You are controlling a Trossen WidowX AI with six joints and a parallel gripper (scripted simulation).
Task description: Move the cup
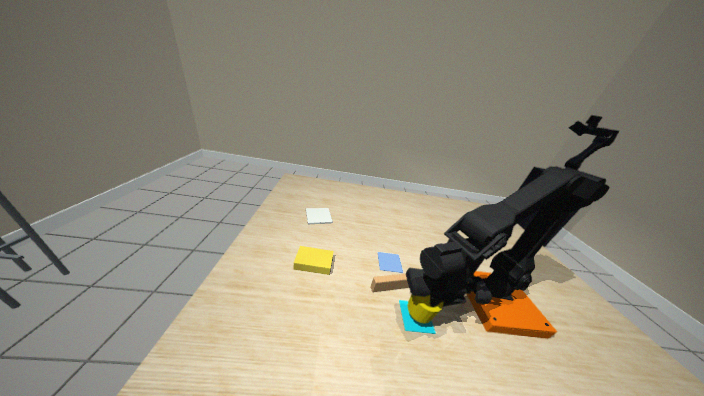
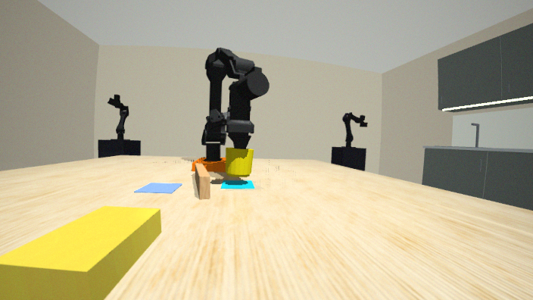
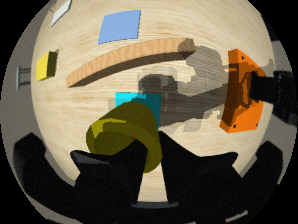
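Now: gripper tip 7 cm above the cyan pad and 3 cm short of it. From my gripper tip the other things lie so: yellow block 34 cm ahead, 10 cm to the right, 4 cm below; then yellow cup 2 cm ahead; then wooden bar 8 cm to the right, 6 cm ahead, 4 cm below.
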